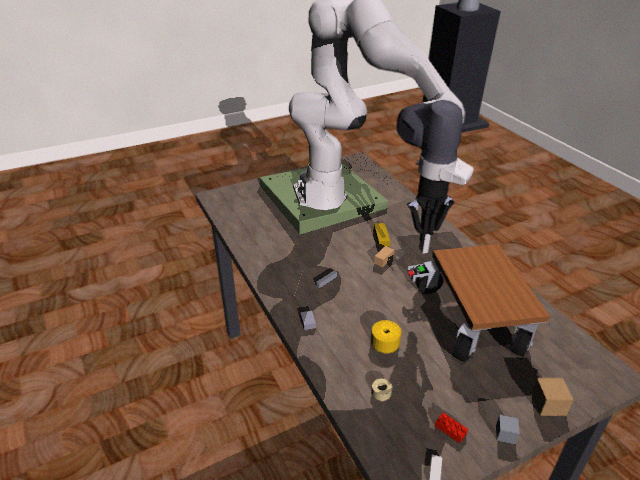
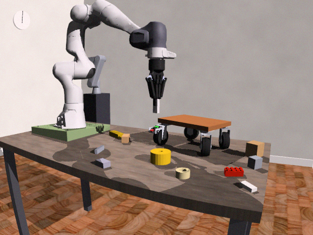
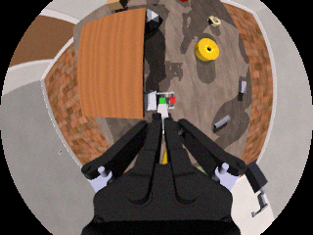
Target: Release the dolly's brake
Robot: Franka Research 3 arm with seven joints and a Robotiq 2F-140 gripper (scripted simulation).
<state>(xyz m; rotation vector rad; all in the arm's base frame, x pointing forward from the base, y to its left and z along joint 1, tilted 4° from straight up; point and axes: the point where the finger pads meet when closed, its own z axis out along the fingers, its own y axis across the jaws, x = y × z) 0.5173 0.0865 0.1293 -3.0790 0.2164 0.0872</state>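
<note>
Now: hand 1 cm to the left of the brake pedal and 11 cm above it. Also, from my hand: tan block 17 cm behind, 2 cm to the right, 18 cm below; yellow cylinder 14 cm ahead, 18 cm to the right, 17 cm below; yellow bar 28 cm behind, 3 cm to the left, 18 cm below.
</note>
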